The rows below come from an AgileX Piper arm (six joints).
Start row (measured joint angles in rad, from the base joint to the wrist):
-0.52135 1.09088 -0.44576 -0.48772 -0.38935 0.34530
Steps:
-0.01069 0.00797 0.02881 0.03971 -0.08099 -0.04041
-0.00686 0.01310 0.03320 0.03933 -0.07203 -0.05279
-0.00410 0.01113 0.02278 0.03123 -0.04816 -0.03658
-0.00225 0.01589 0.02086 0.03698 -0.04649 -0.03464
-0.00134 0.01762 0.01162 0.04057 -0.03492 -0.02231
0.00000 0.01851 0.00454 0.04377 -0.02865 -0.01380
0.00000 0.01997 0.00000 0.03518 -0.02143 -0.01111
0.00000 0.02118 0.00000 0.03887 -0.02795 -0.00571
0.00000 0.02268 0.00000 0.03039 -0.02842 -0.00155
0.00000 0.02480 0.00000 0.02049 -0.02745 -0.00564
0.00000 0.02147 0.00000 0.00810 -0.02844 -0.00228
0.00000 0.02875 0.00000 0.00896 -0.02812 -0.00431
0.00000 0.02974 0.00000 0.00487 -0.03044 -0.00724
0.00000 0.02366 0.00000 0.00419 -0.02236 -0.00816
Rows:
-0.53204 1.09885 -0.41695 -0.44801 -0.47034 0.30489
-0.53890 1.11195 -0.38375 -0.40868 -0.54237 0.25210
-0.54300 1.12308 -0.36097 -0.37745 -0.59053 0.21552
-0.54525 1.13897 -0.34011 -0.34047 -0.63702 0.18088
-0.54659 1.15659 -0.32849 -0.29990 -0.67194 0.15857
-0.54659 1.17510 -0.32395 -0.25613 -0.70059 0.14477
-0.54659 1.19507 -0.32395 -0.22095 -0.72202 0.13366
-0.54659 1.21625 -0.32395 -0.18208 -0.74997 0.12795
-0.54659 1.23893 -0.32395 -0.15169 -0.77839 0.12640
-0.54659 1.26373 -0.32395 -0.13120 -0.80584 0.12076
-0.54659 1.28520 -0.32395 -0.12310 -0.83428 0.11848
-0.54659 1.31395 -0.32395 -0.11414 -0.86240 0.11417
-0.54659 1.34369 -0.32395 -0.10927 -0.89284 0.10693
-0.54659 1.36735 -0.32395 -0.10508 -0.91520 0.09877

